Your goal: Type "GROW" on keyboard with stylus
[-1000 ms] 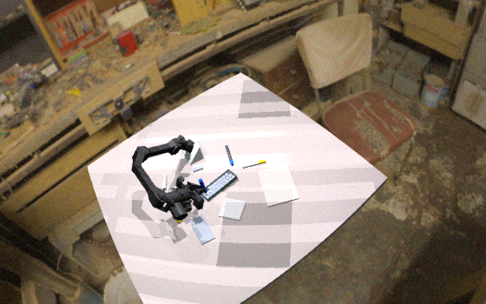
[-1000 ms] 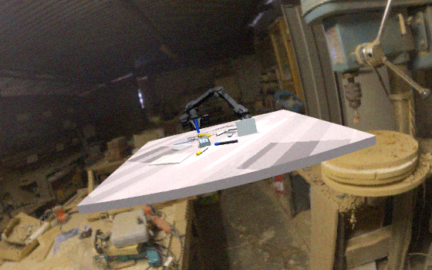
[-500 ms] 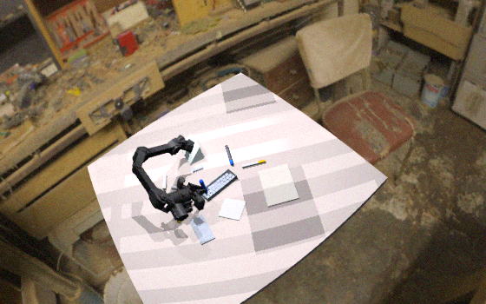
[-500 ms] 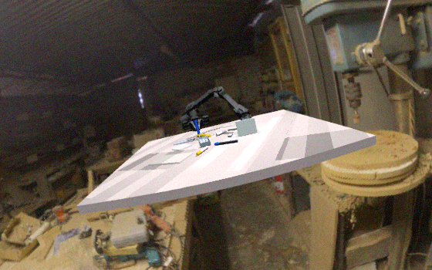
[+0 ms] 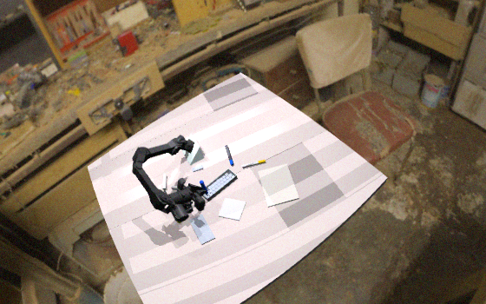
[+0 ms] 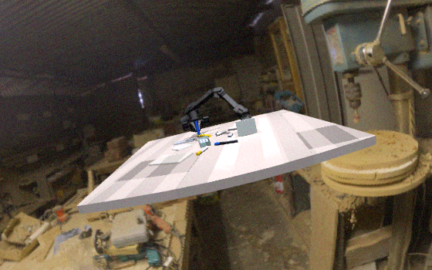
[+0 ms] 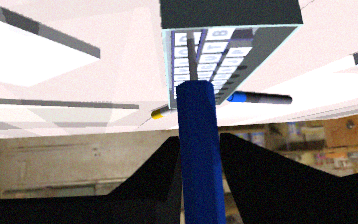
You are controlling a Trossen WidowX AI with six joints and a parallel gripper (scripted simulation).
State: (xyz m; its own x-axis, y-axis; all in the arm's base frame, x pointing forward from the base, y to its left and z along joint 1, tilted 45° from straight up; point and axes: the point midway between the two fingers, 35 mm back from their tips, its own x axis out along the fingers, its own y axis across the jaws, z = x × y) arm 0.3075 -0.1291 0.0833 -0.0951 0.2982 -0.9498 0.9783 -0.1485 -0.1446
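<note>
My gripper tip is 30 mm past the yellow marker, 130 mm to the left of it and 70 mm above it. Round my gripper tip: blue stylus: 10 mm below; then blue-capped pen: 110 mm behind, 230 mm to the left, 70 mm below; then grey card: 110 mm ahead, 140 mm to the right, 70 mm below.
</note>
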